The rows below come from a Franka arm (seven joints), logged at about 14 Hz.
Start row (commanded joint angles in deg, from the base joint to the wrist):
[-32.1, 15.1, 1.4, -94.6, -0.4, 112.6, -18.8]
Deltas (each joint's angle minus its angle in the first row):
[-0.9, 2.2, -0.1, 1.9, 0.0, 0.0, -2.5]
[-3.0, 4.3, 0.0, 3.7, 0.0, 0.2, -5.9]
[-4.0, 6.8, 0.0, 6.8, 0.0, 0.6, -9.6]
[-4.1, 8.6, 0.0, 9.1, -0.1, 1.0, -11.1]
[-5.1, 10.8, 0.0, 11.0, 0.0, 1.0, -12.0]
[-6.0, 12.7, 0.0, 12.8, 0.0, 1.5, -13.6]
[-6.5, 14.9, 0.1, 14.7, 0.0, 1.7, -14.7]
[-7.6, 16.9, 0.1, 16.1, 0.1, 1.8, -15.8]
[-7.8, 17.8, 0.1, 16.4, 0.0, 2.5, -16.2]
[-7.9, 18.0, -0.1, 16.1, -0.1, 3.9, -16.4]
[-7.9, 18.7, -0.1, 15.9, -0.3, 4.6, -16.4]
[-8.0, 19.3, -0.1, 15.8, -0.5, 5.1, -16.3]
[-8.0, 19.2, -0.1, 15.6, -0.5, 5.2, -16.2]
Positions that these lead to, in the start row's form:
[-33.0, 17.3, 1.3, -92.7, -0.4, 112.6, -21.3]
[-35.1, 19.4, 1.4, -90.9, -0.4, 112.8, -24.7]
[-36.1, 21.9, 1.4, -87.8, -0.4, 113.2, -28.4]
[-36.2, 23.7, 1.4, -85.5, -0.5, 113.6, -29.9]
[-37.2, 25.9, 1.4, -83.6, -0.4, 113.6, -30.8]
[-38.1, 27.8, 1.4, -81.8, -0.4, 114.1, -32.4]
[-38.6, 30.0, 1.5, -79.9, -0.4, 114.3, -33.5]
[-39.7, 32.0, 1.5, -78.5, -0.3, 114.4, -34.6]
[-39.9, 32.9, 1.5, -78.2, -0.4, 115.1, -35.0]
[-40.0, 33.1, 1.3, -78.5, -0.5, 116.5, -35.2]
[-40.0, 33.8, 1.3, -78.7, -0.7, 117.2, -35.2]
[-40.1, 34.4, 1.3, -78.8, -0.9, 117.7, -35.1]
[-40.1, 34.3, 1.3, -79.0, -0.9, 117.8, -35.0]

